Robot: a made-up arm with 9 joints.
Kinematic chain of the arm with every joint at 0, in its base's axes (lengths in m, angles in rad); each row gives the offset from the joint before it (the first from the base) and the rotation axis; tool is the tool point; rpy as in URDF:
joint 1: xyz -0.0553 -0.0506 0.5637 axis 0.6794 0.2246 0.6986
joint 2: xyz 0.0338 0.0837 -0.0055 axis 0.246 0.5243 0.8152
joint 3: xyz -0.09 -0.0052 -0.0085 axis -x
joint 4: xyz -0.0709 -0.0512 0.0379 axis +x
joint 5: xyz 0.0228 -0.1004 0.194 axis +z
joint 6: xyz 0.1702 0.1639 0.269 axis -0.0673 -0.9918 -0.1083
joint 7: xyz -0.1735 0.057 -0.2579 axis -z
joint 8: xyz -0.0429 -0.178 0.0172 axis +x
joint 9: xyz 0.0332 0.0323 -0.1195 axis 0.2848 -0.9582 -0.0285
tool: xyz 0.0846 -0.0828 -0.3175 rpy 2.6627 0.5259 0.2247
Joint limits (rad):
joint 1: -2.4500..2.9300
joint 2: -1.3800..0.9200
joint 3: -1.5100..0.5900
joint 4: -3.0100..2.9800
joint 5: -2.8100..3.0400
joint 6: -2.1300..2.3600
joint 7: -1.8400..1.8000
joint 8: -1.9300..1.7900
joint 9: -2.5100..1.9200
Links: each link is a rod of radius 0.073 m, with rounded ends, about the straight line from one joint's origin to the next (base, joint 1, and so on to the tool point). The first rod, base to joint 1, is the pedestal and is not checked.
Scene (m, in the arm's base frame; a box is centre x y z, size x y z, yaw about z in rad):
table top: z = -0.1
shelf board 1: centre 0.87 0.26 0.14 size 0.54 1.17 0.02 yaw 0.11
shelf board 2: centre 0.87 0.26 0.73 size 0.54 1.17 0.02 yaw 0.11
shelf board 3: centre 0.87 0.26 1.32 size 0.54 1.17 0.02 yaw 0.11
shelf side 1: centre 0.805 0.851 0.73 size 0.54 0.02 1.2 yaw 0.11
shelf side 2: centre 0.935 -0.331 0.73 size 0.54 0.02 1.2 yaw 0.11
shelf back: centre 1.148 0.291 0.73 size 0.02 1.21 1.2 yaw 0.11
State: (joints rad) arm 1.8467 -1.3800 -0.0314 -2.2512 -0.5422 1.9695 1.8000 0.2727 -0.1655
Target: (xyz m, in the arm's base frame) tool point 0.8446 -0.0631 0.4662
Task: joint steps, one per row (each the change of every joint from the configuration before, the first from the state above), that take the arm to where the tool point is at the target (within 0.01 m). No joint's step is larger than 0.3 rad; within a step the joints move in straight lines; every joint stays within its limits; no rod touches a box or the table.
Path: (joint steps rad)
1: 0.0373 0.0934 0.0484 -0.0734 0.0076 -0.2007 0.0000 0.1159 0.1541
2: 0.0373 0.0934 0.0483 -0.0733 0.0076 -0.2007 0.0000 0.1159 0.1541
3: 0.0373 0.0934 0.0484 -0.0734 0.0077 -0.2007 0.0000 0.1159 0.1541
4: -0.1469 0.0103 -0.0215 0.0426 0.2148 -0.0531 -0.0237 -0.1249 -0.1121
5: -0.1469 0.0103 -0.0215 0.0426 0.2148 -0.0532 -0.0237 -0.1248 -0.1120
6: -0.1469 0.0103 -0.0215 0.0426 0.2148 -0.0531 -0.0238 -0.1248 -0.1121
7: -0.1022 -0.1037 0.0260 -0.0312 -0.0970 0.2970 0.0238 -0.0957 -0.1243
8: -0.1023 -0.1037 0.0260 -0.0312 -0.0970 0.2971 0.0237 -0.0956 -0.1243
9: -0.1022 -0.1037 0.0260 -0.0313 -0.0969 0.2971 0.0237 -0.0956 -0.1244

